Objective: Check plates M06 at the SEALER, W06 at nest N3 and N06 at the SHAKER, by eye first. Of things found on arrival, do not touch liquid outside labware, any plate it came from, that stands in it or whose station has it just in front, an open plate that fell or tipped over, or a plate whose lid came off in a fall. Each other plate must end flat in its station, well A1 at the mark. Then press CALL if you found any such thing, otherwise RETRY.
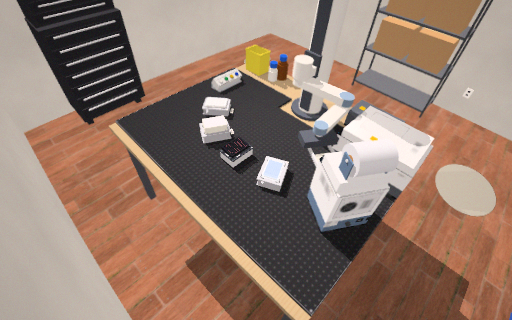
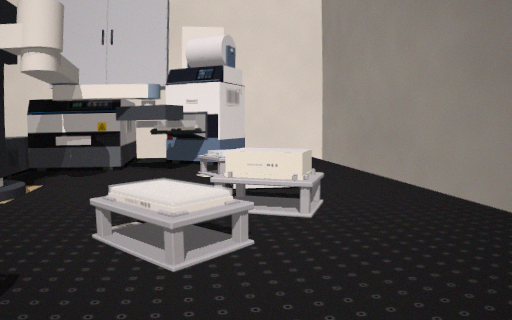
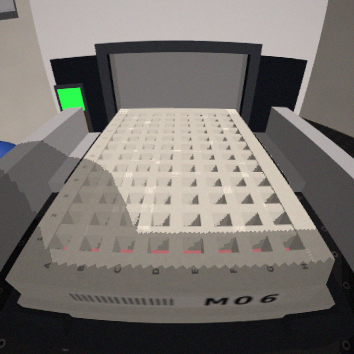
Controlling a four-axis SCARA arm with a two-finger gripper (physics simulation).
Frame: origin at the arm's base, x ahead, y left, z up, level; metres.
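Where they show: gripper, fingertip midpoint: [image 2: 180, 123] [image 3: 176, 122]; arm's base at its link origin: [image 1: 309, 109].
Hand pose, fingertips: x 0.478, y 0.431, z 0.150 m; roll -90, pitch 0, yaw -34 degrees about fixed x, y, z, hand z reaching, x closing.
Observation:
Things, the pixels of their top centre, and the offset from my fingertips. "*": a spot on its surface instead.
- Plate M06 at its top centre: [image 3: 176, 149] [image 2: 176, 125] 0.013 m back, 0.020 m right, 0.004 m down
- SEALER at its top centre: [image 1: 370, 138] [image 2: 206, 35] 0.090 m ahead, 0.132 m left, 0.319 m up
- dark plate at its top centre: [image 1: 235, 145] 0.183 m ahead, 0.446 m right, 0.059 m down
- button box at a spot on its surface: [image 1: 227, 79] * 0.239 m back, 0.990 m right, 0.074 m down
- yellow bin at a spot on its surface: [image 1: 257, 60] * 0.543 m back, 0.990 m right, 0.030 m down
- large white instrument at its top centre: [image 2: 88, 101] [image 1: 389, 133] 0.328 m back, 0.119 m left, 0.083 m up
Plate M06 [image 3: 192, 182] lies level at the SEALER [image 1: 332, 187] [image 2: 200, 112] [image 3: 175, 22], its wells uncovered. Red shows low in the wells of its nearest row, and its A corner is at the lower left. My gripper [image 3: 176, 122] [image 1: 320, 156] is shut on plate M06, with a grey finger close along each long side. A plate with a pale blue top, probably W06 [image 1: 274, 169], lies flat on a white nest right of the middle of the table. Plate N06 and the SHAKER cannot be told for certain.
A dark plate [image 1: 236, 147] sits on a station beside two nests with white plates [image 1: 215, 124] [image 1: 217, 103]. The button box [image 1: 227, 80], yellow bin [image 1: 257, 60] and bottles [image 1: 282, 68] stand behind. A large white instrument [image 1: 382, 132] stands beside the SEALER. A green light [image 3: 71, 98] shows by its opening.

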